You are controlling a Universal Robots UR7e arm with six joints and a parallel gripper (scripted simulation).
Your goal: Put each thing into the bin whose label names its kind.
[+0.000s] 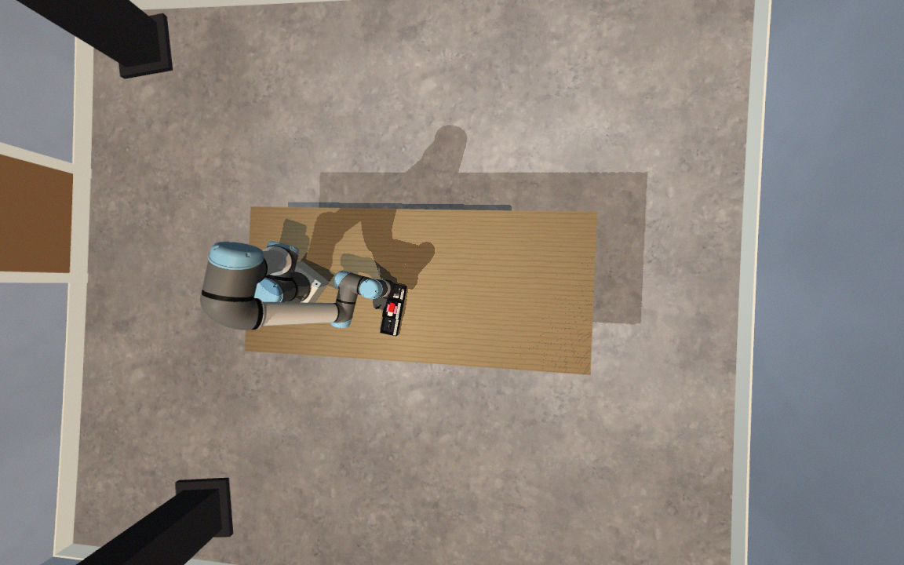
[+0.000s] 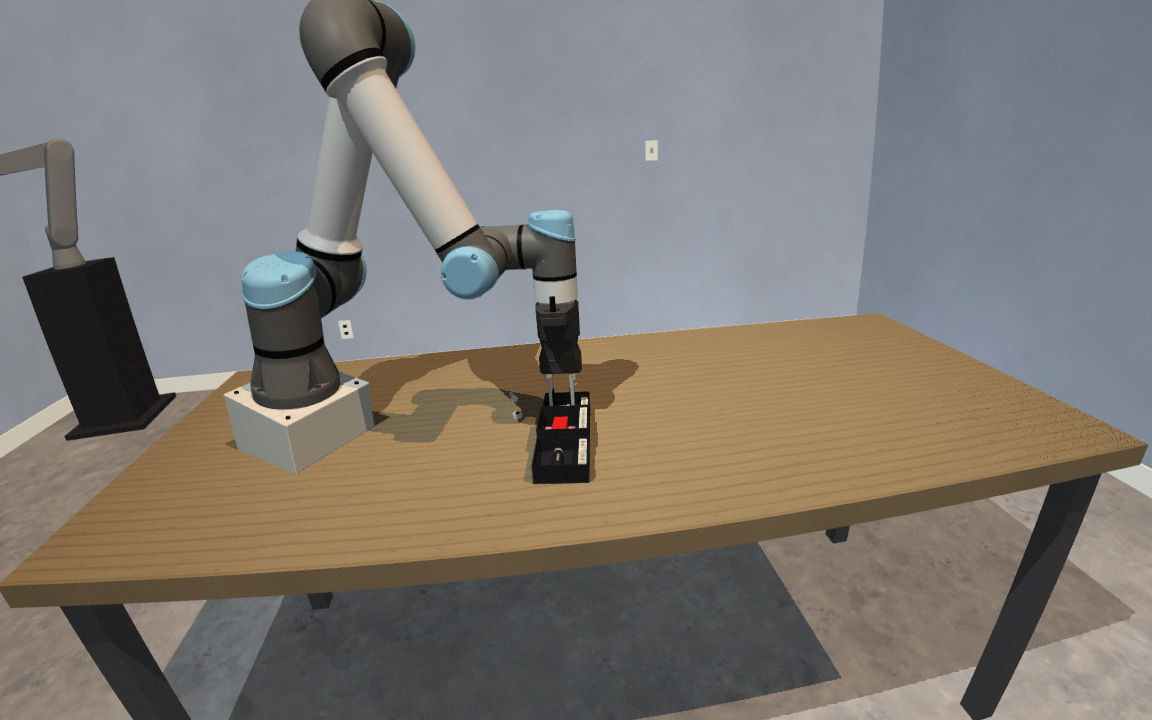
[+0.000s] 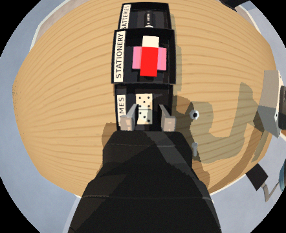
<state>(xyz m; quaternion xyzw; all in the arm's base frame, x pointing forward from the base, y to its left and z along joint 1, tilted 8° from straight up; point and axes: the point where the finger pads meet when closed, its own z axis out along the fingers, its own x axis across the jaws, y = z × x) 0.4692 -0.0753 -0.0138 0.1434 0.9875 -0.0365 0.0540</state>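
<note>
Right now the white domino is 30 mm below my hand and 10 mm ahead of it. From my hand the other things lie so: red block (90 mm to the right, 30 mm behind, 20 mm below); black bin tray (80 mm to the right, 20 mm below, 20 mm behind); pink eraser (80 mm to the right, 30 mm below, 30 mm behind).
</note>
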